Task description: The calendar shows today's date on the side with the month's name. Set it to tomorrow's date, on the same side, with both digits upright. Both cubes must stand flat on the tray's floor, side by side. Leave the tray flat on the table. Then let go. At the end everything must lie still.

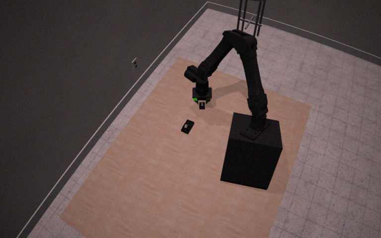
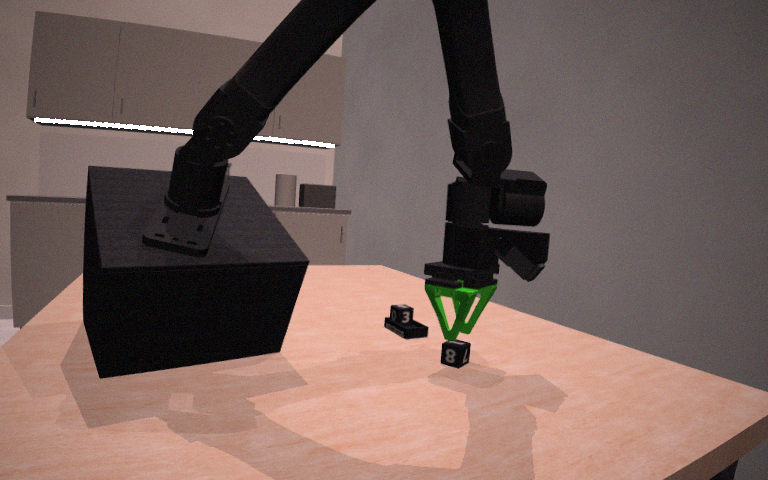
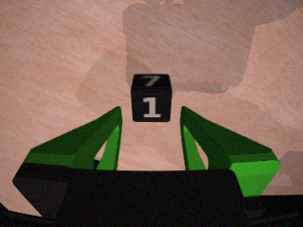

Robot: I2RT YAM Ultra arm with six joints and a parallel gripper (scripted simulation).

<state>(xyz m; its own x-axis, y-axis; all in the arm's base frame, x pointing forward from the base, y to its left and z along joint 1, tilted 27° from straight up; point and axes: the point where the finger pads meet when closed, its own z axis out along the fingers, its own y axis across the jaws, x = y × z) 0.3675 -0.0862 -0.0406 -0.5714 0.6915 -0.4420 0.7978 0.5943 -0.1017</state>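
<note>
Now: hand 30 mm above the black cube. Round my hand: black tray: 20 mm behind, 150 mm to the left, 40 mm below.
</note>
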